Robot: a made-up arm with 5 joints.
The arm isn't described. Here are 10 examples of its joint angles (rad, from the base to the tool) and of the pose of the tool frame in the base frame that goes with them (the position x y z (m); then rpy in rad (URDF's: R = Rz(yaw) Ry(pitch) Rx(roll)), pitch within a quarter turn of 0, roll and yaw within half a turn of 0).
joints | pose
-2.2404 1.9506 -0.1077 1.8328 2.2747 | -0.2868 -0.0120 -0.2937 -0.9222 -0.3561 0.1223
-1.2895 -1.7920 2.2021 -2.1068 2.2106 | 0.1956 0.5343 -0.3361 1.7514 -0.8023 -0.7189
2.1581 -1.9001 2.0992 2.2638 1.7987 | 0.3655 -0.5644 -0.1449 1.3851 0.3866 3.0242
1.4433 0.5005 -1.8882 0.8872 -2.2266 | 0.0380 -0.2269 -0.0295 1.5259 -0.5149 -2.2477
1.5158 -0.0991 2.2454 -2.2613 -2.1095 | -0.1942 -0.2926 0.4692 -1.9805 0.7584 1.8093
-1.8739 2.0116 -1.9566 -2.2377 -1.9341 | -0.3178 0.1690 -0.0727 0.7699 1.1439 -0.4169
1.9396 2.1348 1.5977 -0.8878 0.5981 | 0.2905 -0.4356 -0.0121 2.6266 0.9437 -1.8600
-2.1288 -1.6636 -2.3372 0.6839 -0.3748 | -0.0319 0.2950 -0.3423 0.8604 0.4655 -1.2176
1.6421 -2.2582 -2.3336 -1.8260 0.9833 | -0.1671 0.0236 0.1016 2.4295 0.0793 0.2658
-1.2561 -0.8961 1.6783 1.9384 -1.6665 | 0.1145 0.3736 0.1622 -1.2873 1.0151 0.2613
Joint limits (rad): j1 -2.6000..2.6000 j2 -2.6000..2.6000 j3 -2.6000..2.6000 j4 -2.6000..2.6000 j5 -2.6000..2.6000
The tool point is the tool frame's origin. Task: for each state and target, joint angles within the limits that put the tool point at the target. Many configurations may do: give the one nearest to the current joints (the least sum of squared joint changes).
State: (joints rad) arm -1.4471 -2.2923 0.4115 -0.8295 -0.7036
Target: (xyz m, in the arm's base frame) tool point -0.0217 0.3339 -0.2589
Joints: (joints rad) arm -1.6715 -2.5701 0.6235 -0.2437 -0.5014
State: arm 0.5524 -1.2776 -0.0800 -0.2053 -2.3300
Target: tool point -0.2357 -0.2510 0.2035
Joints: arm 0.7629 -1.8187 -0.8074 0.3715 -2.6000
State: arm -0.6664 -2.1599 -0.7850 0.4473 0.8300
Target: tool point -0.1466 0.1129 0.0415
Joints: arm -0.9130 -2.0967 -0.6084 0.1542 1.3477
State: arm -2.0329 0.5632 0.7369 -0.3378 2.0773
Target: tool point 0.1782 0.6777 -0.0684
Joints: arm -1.7087 0.6580 0.7119 -0.7172 2.3129
